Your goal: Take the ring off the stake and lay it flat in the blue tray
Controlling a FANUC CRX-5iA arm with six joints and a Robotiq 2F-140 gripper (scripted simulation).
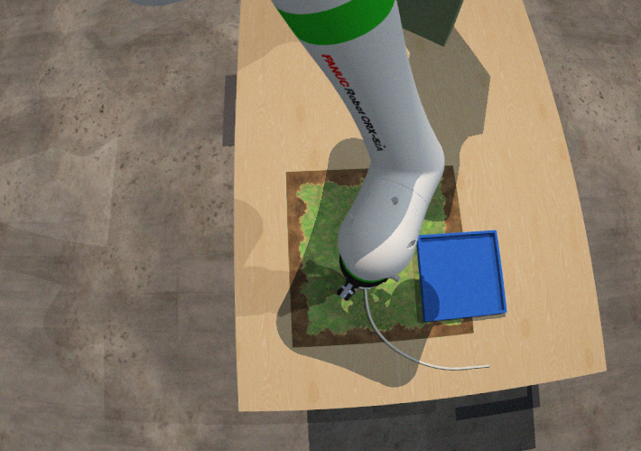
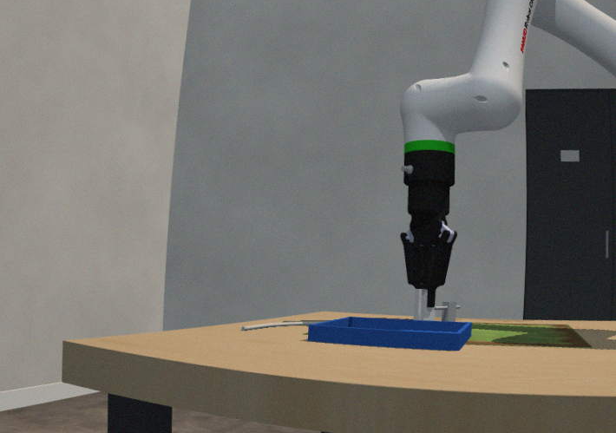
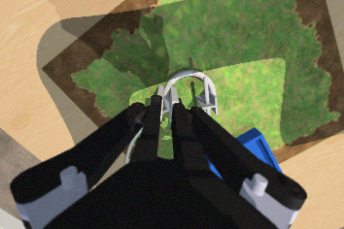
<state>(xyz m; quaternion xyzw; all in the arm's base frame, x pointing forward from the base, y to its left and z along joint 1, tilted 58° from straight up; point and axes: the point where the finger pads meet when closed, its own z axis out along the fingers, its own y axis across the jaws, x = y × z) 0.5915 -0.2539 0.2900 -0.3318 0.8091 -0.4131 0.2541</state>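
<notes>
The ring is 20 mm behind my hand, 30 mm to the left of it and 30 mm below it. The rest, counted from my hand: grey stake 30 mm behind, 50 mm to the left, 10 mm below; green mat 40 mm behind, 80 mm to the left, 50 mm below; blue tray 100 mm ahead, 220 mm to the left, 30 mm below.
</notes>
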